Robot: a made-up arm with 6 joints.
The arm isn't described. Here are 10 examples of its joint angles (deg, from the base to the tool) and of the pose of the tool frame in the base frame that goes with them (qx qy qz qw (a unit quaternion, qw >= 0); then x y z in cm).
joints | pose
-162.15 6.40 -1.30 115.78 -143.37 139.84 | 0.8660 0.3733 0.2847 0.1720 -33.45 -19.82 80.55
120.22 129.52 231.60 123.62 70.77 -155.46 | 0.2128 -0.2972 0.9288 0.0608 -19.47 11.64 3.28
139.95 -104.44 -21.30 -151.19 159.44 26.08 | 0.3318 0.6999 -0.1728 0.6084 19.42 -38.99 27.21
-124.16 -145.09 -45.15 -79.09 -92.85 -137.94 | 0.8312 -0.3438 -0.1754 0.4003 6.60 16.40 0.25
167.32 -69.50 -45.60 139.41 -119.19 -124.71 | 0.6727 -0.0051 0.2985 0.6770 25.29 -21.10 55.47
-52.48 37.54 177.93 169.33 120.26 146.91 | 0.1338 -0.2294 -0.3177 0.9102 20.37 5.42 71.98
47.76 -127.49 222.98 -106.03 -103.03 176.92 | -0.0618 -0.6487 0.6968 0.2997 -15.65 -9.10 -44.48
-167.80 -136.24 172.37 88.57 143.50 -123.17 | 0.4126 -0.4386 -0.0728 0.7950 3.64 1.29 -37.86
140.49 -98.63 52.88 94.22 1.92 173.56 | -0.6858 0.0689 -0.4092 0.5979 68.20 -58.13 1.10
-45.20 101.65 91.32 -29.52 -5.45 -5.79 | 0.3301 0.0056 -0.3789 0.8646 44.88 -69.65 -13.47
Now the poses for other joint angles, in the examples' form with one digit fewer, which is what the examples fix.
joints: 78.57 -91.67 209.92 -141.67 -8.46 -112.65
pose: -0.691 -0.266 0.643 0.199 -25.0 -45.5 -20.8
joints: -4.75 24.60 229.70 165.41 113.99 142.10
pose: 0.086 -0.659 0.243 0.706 -0.4 19.3 45.1
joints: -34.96 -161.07 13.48 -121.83 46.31 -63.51
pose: -0.232 0.045 -0.970 0.056 -31.5 34.8 -19.7
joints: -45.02 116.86 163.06 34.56 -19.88 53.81
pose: -0.640 0.135 -0.499 0.569 31.8 -54.9 17.0
